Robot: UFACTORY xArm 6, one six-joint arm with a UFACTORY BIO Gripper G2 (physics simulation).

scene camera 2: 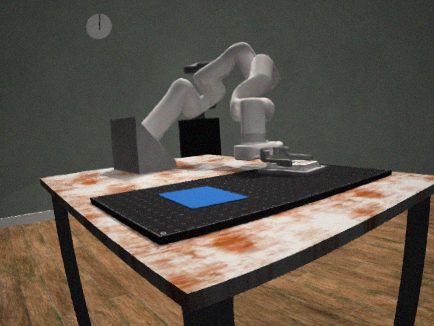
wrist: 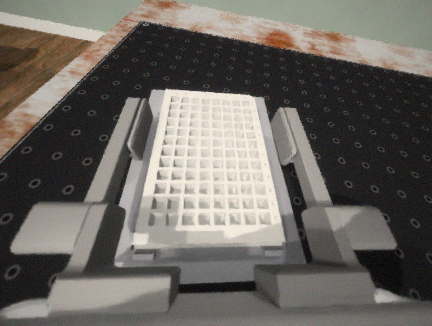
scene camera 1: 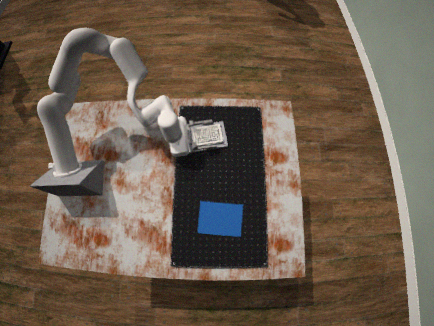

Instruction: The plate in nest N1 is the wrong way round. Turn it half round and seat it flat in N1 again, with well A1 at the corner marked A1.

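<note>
The white plate (scene camera 1: 208,134) (scene camera 2: 304,163) (wrist: 210,165), with its grid of square wells, sits in the pale grey nest (scene camera 2: 299,172) (wrist: 215,271) near the back of the black board. In the wrist view its upper face looks level. My gripper (scene camera 1: 206,135) (scene camera 2: 300,159) (wrist: 212,131) is partly open, one finger beside each long side of the plate. In the wrist view a gap shows between each finger pad and the plate. The corner mark A1 does not show in the wrist view, and I cannot read which well is A1.
The black perforated board (scene camera 1: 220,185) (scene camera 2: 150,220) (wrist: 365,150) lies on the rust-stained white table (scene camera 1: 285,200) (scene camera 2: 235,245). A flat blue rectangle (scene camera 1: 220,219) (scene camera 2: 202,197) lies on the board, well apart from the nest. The arm's grey wedge base (scene camera 1: 75,181) (scene camera 2: 127,147) stands on the table.
</note>
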